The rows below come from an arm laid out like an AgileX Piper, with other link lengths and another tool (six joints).
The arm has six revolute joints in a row. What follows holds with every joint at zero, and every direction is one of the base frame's.
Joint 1 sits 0.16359 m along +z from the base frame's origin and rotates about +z.
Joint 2 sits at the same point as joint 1 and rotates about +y.
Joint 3 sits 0.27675 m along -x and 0.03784 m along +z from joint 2 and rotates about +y.
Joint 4 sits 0.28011 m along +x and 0.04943 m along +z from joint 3 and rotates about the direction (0.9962, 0, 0.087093).
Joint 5 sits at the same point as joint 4 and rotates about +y.
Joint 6 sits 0.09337 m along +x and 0.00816 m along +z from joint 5 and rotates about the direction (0.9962, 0, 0.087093).
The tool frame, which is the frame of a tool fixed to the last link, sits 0.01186 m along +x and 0.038 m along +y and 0.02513 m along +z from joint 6; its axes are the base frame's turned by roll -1.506, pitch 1.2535 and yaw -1.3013 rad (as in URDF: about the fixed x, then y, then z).
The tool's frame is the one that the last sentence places.
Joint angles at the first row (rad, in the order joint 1, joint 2, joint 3, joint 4, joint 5, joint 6):
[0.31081 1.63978 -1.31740 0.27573 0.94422 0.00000]
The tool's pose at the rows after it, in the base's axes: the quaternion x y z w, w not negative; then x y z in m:
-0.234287 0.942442 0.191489 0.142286 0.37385 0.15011 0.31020
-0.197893 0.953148 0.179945 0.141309 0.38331 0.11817 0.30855
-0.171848 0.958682 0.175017 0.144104 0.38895 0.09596 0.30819
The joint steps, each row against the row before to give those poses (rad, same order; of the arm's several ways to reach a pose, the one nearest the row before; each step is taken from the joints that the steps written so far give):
[-0.05653 0.00000 0.00001 -0.08185 0.05572 0.03595]
[-0.08131 -0.00001 0.00001 -0.01441 0.01651 0.00170]
[-0.05725 0.00001 -0.00001 -0.00200 0.00440 -0.00190]

